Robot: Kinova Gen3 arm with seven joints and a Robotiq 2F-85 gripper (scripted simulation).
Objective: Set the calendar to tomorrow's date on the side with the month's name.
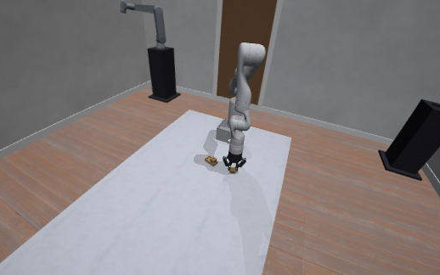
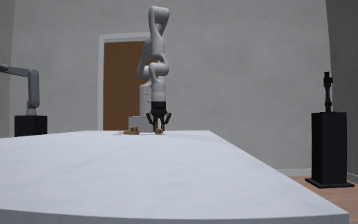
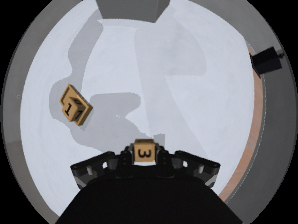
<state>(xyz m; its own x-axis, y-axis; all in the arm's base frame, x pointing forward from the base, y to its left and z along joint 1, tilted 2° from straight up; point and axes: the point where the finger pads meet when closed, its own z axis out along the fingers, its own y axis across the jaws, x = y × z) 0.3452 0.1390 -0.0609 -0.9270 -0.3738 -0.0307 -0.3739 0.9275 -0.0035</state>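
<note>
The wooden digit cube is 10 mm below my hand. The rest, counted from my hand: wooden calendar tray 20 mm behind, 150 mm to the right, 20 mm below.
</note>
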